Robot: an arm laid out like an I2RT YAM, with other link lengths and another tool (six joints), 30 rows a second.
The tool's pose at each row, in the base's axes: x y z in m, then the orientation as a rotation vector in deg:
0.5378 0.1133 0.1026 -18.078 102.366 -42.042
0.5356 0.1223 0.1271 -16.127 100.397 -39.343
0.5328 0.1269 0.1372 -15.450 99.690 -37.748
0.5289 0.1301 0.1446 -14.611 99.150 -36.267
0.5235 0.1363 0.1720 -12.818 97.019 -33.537
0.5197 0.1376 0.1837 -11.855 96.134 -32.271
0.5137 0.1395 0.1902 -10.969 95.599 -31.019
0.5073 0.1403 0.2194 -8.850 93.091 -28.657
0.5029 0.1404 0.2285 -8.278 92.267 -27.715
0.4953 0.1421 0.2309 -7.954 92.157 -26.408
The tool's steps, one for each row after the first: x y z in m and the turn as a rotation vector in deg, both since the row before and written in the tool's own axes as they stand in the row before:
-0.0229 -0.0086 -0.0094 -0.032 -2.208 2.936
-0.0096 -0.0026 -0.0056 -0.414 -0.955 1.397
-0.0066 -0.0022 -0.0057 -0.316 -0.732 1.434
-0.0244 -0.0105 -0.0106 -0.127 -2.342 2.890
-0.0099 -0.0053 -0.0052 -0.019 -0.955 1.430
-0.0054 -0.0025 -0.0068 -0.148 -0.624 1.356
-0.0251 -0.0137 -0.0087 0.348 -2.508 2.950
-0.0078 -0.0045 -0.0047 -0.062 -0.866 0.998
-0.0020 -0.0009 -0.0078 -0.597 -0.273 1.028

